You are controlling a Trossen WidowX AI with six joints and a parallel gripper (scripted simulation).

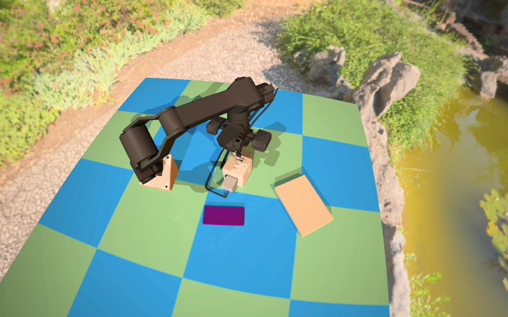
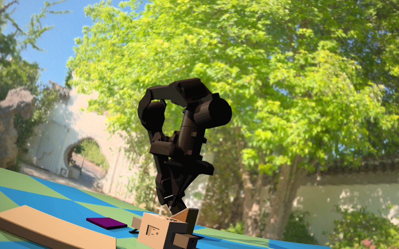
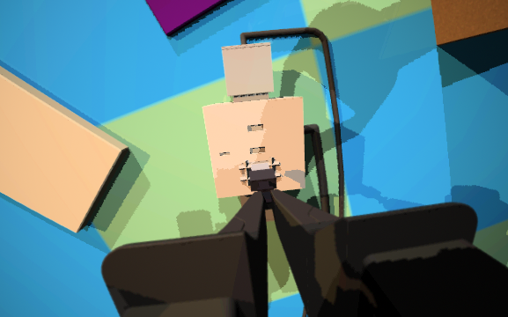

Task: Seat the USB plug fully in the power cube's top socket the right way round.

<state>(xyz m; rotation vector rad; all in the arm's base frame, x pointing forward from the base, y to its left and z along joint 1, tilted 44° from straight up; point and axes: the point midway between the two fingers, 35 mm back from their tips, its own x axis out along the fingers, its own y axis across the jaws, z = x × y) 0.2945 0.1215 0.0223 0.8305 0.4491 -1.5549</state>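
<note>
Now: gripper tip 20 mm above the USB plug. Also, from my gripper tip: USB socket: 10 mm to the left, 70 mm below; then flat tan board: 240 mm ahead, 90 mm to the right, 130 mm below; then purple flat card: 20 mm behind, 180 mm to the right, 130 mm below.
</note>
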